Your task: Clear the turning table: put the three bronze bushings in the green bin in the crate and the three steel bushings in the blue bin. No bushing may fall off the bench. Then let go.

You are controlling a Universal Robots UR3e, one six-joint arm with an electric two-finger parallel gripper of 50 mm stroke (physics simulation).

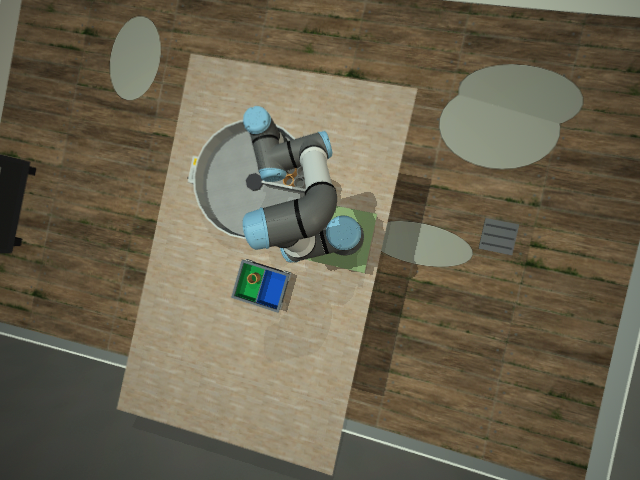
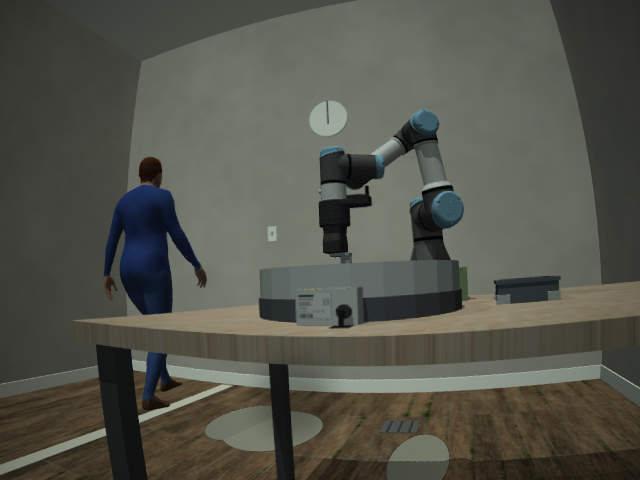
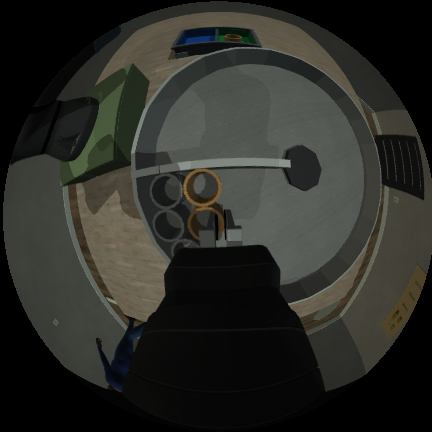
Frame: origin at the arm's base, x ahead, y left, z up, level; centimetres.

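Seen in the pictures: gripper, between the fingertips: (image 1: pixel 287 170) (image 3: pixel 220 218); arm's base, origin of its link: (image 3: pixel 78 128).
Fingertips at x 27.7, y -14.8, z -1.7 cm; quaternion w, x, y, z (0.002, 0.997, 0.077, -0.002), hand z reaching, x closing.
Note:
Offsets run from my fingertips to a thing's top centre. "*": to the spot under its first point.
My gripper (image 3: pixel 220 218) (image 2: pixel 345 257) is low inside the grey turning table (image 1: pixel 222 191) (image 3: pixel 320 100) (image 2: pixel 289 284), shut on the wall of an upright bronze bushing @(dx -1.5, dy -0.2, dz +2.0 cm) (image 3: pixel 190 225); its left finger overlaps the ring, its right finger is outside. A second bronze bushing @(dx -2.2, dy +3.6, dz +1.9 cm) (image 3: pixel 185 187) stands beside it, near the bar. Three steel bushings @(dx -6.1, dy +2.9, dz +1.9 cm) (image 3: pixel 151 191) @(dx -5.7, dy -0.9, dz +1.9 cm) (image 3: pixel 154 225) (image 3: pixel 184 241) stand left of them along the rim, one partly hidden by the gripper. A third bronze bushing @(dx -1.3, dy +41.8, dz -2.8 cm) (image 1: pixel 248 279) (image 3: pixel 233 40) is in the green bin (image 1: pixel 245 291) (image 3: pixel 248 37). The blue bin (image 1: pixel 272 289) (image 3: pixel 197 39) is empty.
A pale bar @(* dx -0.9, dy +6.4, dz +2.4 cm) (image 1: pixel 281 186) (image 3: pixel 230 163) crosses from the rim to the dark hub @(dx +10.5, dy +7.9, dz -1.1 cm) (image 1: pixel 253 181) (image 3: pixel 302 167), close to the bushings. The table's raised wall surrounds them. The green base block (image 3: pixel 90 135) stands beside the turning table. A person in blue (image 2: pixel 147 232) is beyond the bench.

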